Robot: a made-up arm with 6 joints.
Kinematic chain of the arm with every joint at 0, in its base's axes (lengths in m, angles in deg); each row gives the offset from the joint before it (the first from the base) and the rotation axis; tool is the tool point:
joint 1: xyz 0 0 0.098 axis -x
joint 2: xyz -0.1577 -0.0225 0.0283 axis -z
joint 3: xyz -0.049 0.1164 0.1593 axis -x
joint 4: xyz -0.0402 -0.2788 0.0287 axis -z
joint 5: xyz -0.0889 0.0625 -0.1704 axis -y
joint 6: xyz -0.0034 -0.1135 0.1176 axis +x
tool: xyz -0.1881 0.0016 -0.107
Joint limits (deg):
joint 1: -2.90..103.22
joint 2: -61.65..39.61
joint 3: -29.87..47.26
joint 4: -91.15..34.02
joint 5: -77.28..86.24
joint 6: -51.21..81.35
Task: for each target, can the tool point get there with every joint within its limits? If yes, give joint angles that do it. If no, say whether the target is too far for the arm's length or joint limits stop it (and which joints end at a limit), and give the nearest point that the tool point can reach.
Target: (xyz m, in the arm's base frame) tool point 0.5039 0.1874 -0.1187
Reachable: no: joint limits stop it (at a limit: joint 1, joint 2, joint 4, joint 6) | nearest point 0.2796 0.2705 0.2418 | short by 0.433 m
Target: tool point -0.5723 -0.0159 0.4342
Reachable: yes | joints 51.04 28.63 29.93 -43.05 40.32 9.23
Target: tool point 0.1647 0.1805 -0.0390
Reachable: no: joint limits stop it (at a limit: joint 1, joint 2, joint 4, joint 5, joint 6) | nearest point 0.0809 0.2252 0.1470 | short by 0.209 m
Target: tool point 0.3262 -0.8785 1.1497
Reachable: no: too far | nearest point 0.0569 -0.4042 0.6040 | short by 0.772 m
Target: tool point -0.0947 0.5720 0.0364
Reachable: no: joint limits stop it (at a limit: joint 1, joint 3, joint 6) | nearest point -0.0599 0.5378 0.0719 | short by 0.060 m
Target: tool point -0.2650 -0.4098 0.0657
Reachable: yes | joints 21.43 -7.96 -14.96 -70.50 35.23 15.51
